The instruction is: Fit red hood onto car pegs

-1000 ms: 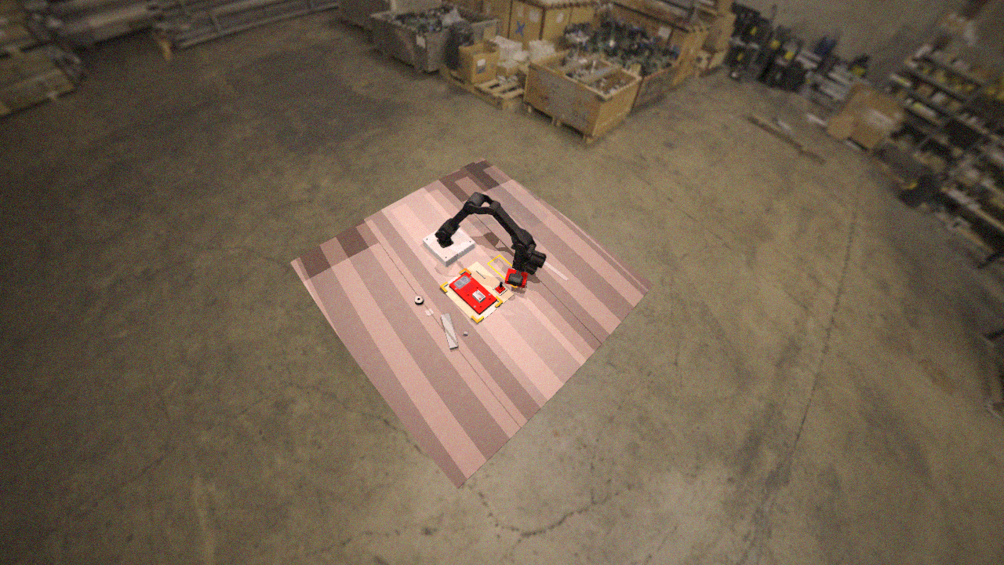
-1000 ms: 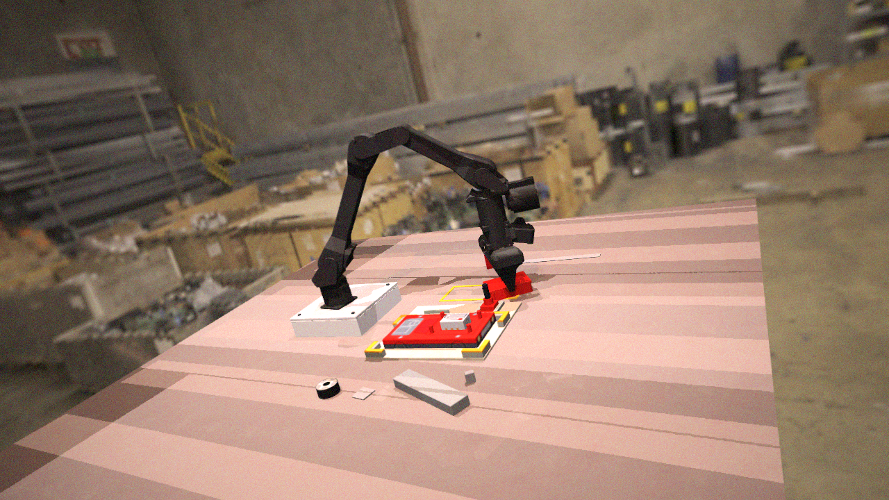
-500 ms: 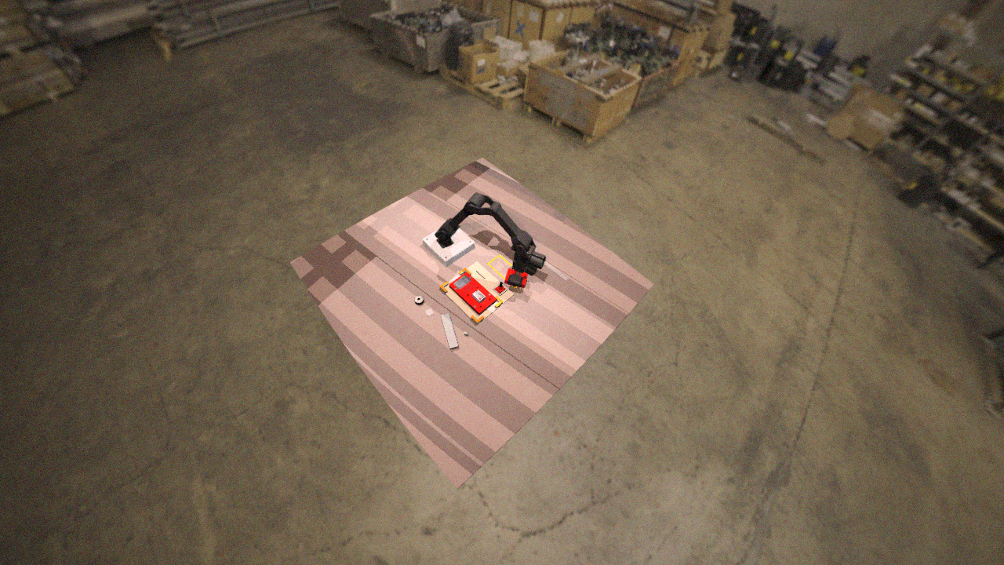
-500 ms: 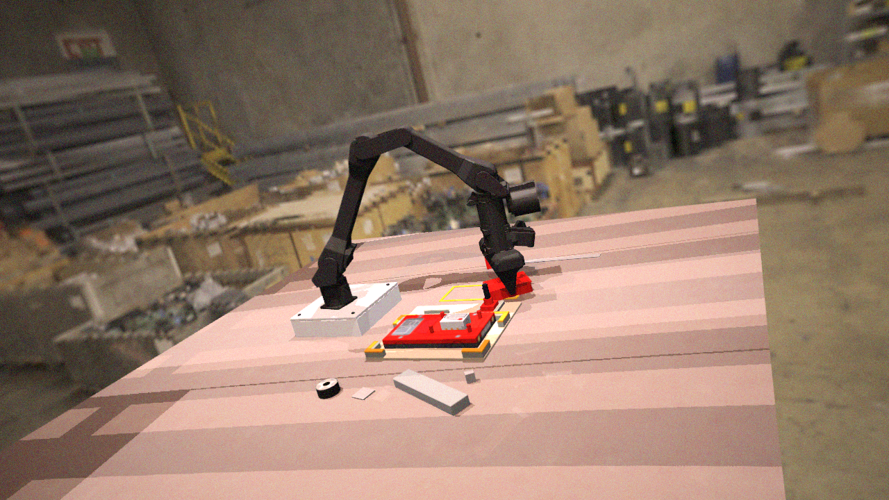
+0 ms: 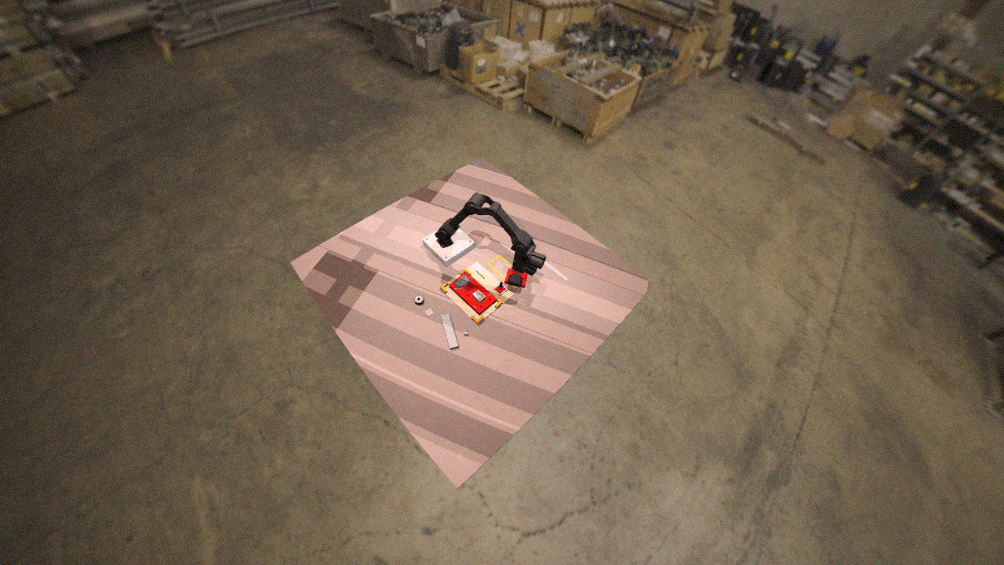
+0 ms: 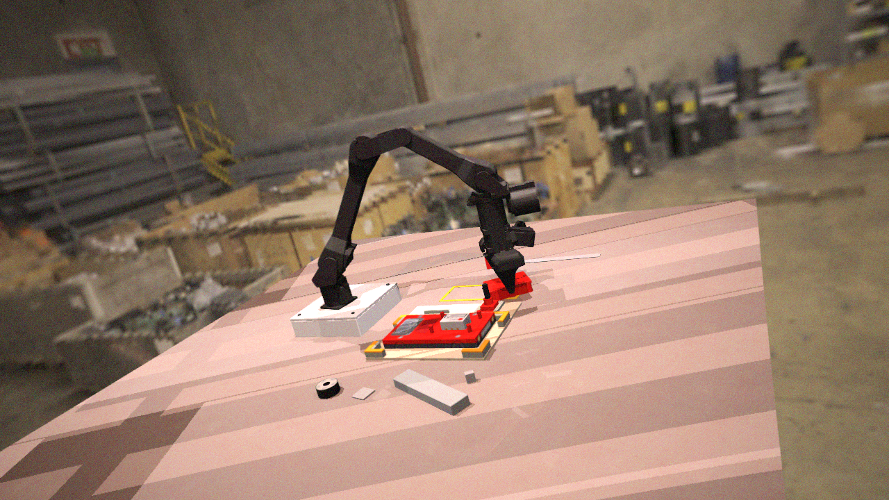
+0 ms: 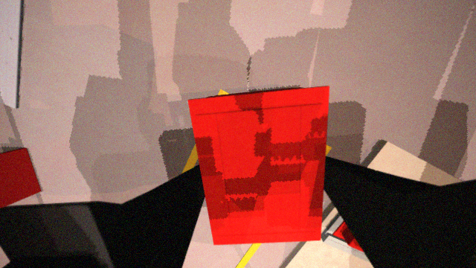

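Now: gripper tip 200 mm to the left of the grey engine block and 10 mm below it. From my gripper tip the other things lie so: red hood (10 mm above).
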